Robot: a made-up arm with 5 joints.
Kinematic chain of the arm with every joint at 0, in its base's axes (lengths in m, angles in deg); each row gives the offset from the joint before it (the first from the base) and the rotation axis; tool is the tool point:
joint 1: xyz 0 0 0.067 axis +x
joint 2: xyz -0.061 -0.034 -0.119 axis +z
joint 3: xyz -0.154 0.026 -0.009 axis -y
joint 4: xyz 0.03 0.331 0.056 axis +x
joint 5: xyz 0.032 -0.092 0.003 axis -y
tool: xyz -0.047 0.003 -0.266
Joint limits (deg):
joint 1: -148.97..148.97
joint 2: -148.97..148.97
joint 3: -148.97..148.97
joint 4: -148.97..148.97
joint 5: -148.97..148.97
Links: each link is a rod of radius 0.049 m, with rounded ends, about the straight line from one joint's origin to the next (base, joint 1, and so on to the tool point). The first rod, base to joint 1, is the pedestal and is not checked.
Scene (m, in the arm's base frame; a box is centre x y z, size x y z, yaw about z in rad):
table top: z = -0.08
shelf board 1: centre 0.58 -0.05 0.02 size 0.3 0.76 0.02 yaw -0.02
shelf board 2: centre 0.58 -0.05 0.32 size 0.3 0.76 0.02 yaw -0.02
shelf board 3: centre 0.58 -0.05 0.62 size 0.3 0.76 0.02 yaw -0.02
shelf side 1: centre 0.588 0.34 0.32 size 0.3 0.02 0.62 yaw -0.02
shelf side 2: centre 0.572 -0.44 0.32 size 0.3 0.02 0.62 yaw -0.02
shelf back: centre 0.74 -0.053 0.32 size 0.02 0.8 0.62 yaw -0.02
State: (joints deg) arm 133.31 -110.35 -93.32 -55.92 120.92
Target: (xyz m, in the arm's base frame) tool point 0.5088 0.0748 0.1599
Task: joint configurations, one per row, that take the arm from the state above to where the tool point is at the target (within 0.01 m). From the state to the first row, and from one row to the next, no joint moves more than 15 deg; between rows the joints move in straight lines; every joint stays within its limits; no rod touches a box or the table.
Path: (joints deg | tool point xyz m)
1: 136.39 -98.97 -78.62 -58.53 115.17 | 0.2958 0.4049 0.2486
2: 139.47 -87.60 -63.93 -61.14 109.41 | 0.2994 0.3443 0.2387
3: 142.55 -76.22 -49.23 -63.75 103.66 | 0.3060 0.2693 0.2192
4: 145.63 -64.85 -34.53 -66.35 97.90 | 0.3073 0.1797 0.1926
5: 148.71 -53.47 -19.83 -68.96 92.15 | 0.2932 0.0791 0.1599
6: 147.51 -58.43 -23.08 -72.81 106.35 | 0.3569 0.0830 0.1551
7: 146.31 -63.39 -26.33 -76.65 120.56 | 0.4151 0.0837 0.1550
8: 145.11 -68.35 -29.58 -80.49 134.76 | 0.4662 0.0812 0.1574
9: 143.91 -73.31 -32.83 -84.33 148.97 | 0.5088 0.0749 0.1599

